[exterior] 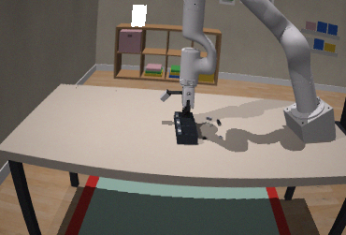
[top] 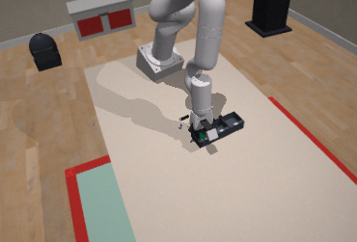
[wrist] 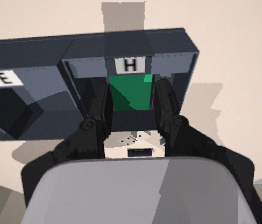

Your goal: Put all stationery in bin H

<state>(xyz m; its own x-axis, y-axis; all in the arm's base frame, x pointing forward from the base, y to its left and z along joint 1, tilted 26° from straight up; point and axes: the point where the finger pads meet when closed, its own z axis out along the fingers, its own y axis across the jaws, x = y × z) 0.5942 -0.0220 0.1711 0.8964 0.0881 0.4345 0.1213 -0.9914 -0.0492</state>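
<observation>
Now: the green flat piece 20 mm below my hand. Also, from my hand: white domino-like piece: 110 mm behind, 10 mm to the right, 30 mm below; tray: 80 mm to the left, 10 mm below; grey-white piece: 120 mm behind, 70 mm to the right, 30 mm below.
</observation>
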